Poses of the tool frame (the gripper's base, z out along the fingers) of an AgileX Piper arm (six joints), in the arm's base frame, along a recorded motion.
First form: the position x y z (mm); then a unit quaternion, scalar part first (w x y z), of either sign.
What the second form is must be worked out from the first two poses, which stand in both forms.
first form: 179 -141 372 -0.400 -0.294 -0.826 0.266
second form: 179 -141 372 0.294 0.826 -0.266 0.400
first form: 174 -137 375 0.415 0.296 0.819 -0.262
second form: 174 -137 375 0.296 0.819 -0.262 0.415
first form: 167 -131 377 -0.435 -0.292 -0.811 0.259
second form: 167 -131 377 0.292 0.811 -0.259 0.435
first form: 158 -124 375 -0.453 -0.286 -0.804 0.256
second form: 158 -124 375 0.286 0.804 -0.256 0.453
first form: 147 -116 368 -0.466 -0.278 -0.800 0.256
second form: 147 -116 368 0.278 0.800 -0.256 0.466
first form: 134 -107 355 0.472 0.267 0.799 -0.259
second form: 134 -107 355 0.267 0.799 -0.259 0.472
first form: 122 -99 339 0.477 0.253 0.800 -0.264
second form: 122 -99 339 0.253 0.800 -0.264 0.477
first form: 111 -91 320 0.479 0.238 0.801 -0.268
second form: 111 -91 320 0.238 0.801 -0.268 0.479
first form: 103 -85 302 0.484 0.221 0.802 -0.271
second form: 103 -85 302 0.221 0.802 -0.271 0.484
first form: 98 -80 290 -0.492 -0.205 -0.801 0.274
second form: 98 -80 290 0.205 0.801 -0.274 0.492
